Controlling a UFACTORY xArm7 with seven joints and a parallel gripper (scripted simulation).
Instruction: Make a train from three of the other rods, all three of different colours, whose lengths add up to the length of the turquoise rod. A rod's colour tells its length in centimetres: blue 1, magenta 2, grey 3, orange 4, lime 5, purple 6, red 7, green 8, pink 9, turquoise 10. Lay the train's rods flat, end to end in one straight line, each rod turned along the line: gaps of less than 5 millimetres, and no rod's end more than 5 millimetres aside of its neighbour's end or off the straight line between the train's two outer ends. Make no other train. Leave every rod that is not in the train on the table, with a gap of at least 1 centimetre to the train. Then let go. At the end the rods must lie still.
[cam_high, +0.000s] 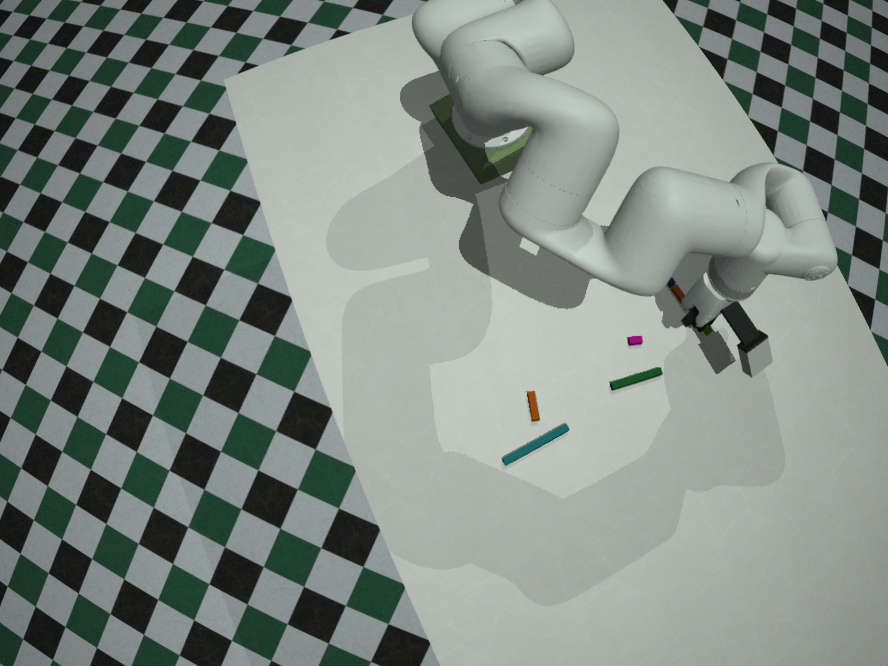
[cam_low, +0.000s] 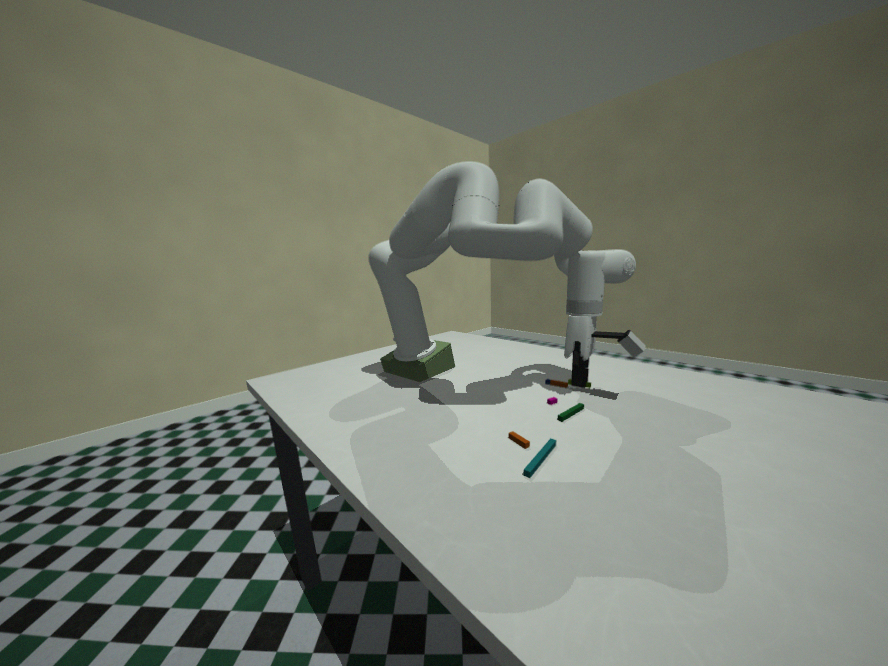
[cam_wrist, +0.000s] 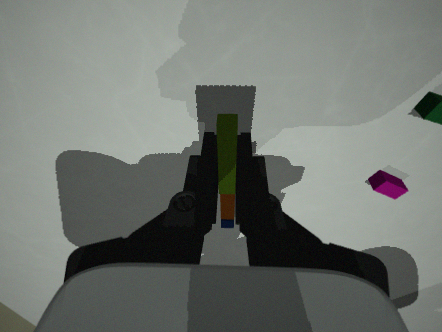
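The blue rod lies 7 cm behind my hand, 3 cm below it and 2 cm to the right of it. Round my hand: magenta rod (11 cm to the right, 3 cm below, 1 cm behind); green rod (13 cm to the right, 4 cm ahead, 3 cm below); lime rod (2 cm below).
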